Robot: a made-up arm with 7 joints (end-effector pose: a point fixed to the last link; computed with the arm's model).
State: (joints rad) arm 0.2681 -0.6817 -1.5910 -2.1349 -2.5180 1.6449 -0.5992
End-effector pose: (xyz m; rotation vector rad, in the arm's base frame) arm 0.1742 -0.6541 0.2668 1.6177 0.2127 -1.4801
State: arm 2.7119 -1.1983 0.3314 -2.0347 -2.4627 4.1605 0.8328
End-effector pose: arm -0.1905 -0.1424 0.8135 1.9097 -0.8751 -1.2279
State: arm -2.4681 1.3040 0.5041 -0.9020 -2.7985 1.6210 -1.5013
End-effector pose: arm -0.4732 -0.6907 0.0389 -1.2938 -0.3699 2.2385
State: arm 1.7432 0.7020 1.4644 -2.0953 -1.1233 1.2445 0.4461
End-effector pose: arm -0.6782 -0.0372 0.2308 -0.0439 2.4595 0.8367
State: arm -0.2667 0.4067 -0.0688 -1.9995 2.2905 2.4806 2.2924
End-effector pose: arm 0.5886 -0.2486 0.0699 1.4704 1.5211 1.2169
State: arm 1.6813 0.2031 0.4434 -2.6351 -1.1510 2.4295 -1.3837
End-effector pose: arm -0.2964 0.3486 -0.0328 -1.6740 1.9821 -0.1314
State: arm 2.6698 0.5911 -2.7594 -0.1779 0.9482 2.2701 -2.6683
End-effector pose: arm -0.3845 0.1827 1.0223 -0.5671 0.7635 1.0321
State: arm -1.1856 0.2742 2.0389 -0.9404 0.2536 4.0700 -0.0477
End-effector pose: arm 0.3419 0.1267 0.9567 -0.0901 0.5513 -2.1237
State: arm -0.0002 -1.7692 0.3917 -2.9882 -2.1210 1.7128 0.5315
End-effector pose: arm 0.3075 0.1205 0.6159 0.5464 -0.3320 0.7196
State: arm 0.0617 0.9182 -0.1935 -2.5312 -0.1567 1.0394 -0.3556
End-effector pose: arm 0.1329 -0.0955 -0.2564 -1.0458 -0.0894 2.7401
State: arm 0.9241 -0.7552 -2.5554 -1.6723 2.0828 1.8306 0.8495
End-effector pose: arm -0.0739 -0.7365 0.0652 0.6160 0.8981 -0.3889
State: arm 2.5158 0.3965 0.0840 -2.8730 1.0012 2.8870 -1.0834
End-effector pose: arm -0.1923 0.1643 -0.1351 0.6903 2.8483 -0.4686
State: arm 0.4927 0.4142 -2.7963 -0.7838 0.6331 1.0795 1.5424
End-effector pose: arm 0.0009 -0.1939 1.1198 0.2759 2.9082 -1.0466
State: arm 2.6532 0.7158 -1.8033 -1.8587 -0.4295 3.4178 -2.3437
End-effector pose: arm 0.2433 0.6010 0.5464 -0.9292 1.2307 0.5147
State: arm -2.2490 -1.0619 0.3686 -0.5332 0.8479 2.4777 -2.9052
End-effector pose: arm 0.4185 0.4280 0.9027 -0.0701 0.8376 -1.0378
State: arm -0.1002 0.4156 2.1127 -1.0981 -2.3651 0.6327 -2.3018
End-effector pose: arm 0.0789 0.4828 0.9671 0.6324 1.8350 -0.5520
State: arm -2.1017 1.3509 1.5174 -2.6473 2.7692 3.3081 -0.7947
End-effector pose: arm 0.4490 -0.0222 0.1851 -0.2938 1.9007 0.7373
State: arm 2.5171 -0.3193 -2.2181 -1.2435 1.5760 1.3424 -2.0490
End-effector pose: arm 0.7290 0.1133 0.6774 -0.2988 -1.4754 -1.4323
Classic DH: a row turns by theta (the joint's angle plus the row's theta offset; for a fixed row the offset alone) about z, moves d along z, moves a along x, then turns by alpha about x. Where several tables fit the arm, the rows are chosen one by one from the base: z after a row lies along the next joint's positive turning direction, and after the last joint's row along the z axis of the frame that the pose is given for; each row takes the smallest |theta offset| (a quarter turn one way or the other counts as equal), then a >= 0, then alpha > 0; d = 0 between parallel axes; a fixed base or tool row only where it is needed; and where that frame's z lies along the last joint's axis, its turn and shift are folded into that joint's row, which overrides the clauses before.
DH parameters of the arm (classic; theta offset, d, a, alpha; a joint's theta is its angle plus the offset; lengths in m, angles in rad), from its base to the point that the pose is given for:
joint 1: 0 0.2775 0 -1.5708
joint 2: 0 0 0 1.5708
joint 3: 0 0.2306 0.0874 1.5708
joint 4: 0 0 -0.1201 -1.5708
joint 5: 0 0.5589 0 1.5708
joint 6: 0 0 0.0654 1.5708
joint 7: 0 0 0 0

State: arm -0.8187 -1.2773 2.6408 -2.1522 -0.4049 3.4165 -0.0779
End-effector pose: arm 0.0410 0.3722 -0.2453 0.7180 2.7805 0.4073
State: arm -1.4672 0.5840 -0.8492 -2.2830 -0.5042 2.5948 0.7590
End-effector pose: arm -0.4282 -0.4038 0.0067 0.7801 -2.5527 -0.8058
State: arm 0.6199 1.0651 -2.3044 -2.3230 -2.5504 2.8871 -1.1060
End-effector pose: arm 0.0362 -0.5084 0.5241 -0.5999 -1.6961 2.5704
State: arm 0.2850 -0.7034 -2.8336 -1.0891 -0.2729 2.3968 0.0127
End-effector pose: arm -0.7354 -0.4004 0.4456 0.7266 -2.4063 0.1536
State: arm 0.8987 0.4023 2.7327 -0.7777 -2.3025 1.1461 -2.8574
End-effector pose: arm -0.1765 0.0778 1.1332 -1.2052 1.4532 0.7813
